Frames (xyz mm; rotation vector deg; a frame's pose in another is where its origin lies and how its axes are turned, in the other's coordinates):
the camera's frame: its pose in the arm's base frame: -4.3 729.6 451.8 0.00 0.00 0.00
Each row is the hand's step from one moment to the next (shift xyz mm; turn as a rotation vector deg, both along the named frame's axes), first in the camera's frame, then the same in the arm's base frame.
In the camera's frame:
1: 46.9 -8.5 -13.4 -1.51 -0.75 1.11
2: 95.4 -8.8 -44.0 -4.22 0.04 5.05
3: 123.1 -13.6 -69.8 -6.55 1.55 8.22
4: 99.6 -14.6 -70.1 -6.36 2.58 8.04
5: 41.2 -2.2 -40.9 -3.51 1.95 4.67
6: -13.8 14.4 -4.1 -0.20 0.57 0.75
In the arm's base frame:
1: 46.9 -8.5 -13.4 -1.51 -0.75 1.11
2: 95.4 -8.8 -44.0 -4.22 0.04 5.05
3: 123.1 -13.6 -69.8 -6.55 1.55 8.22
4: 99.6 -14.6 -70.1 -6.36 2.58 8.04
5: 41.2 -2.2 -40.9 -3.51 1.95 4.67
6: -13.8 14.4 -4.1 -0.20 0.57 0.75

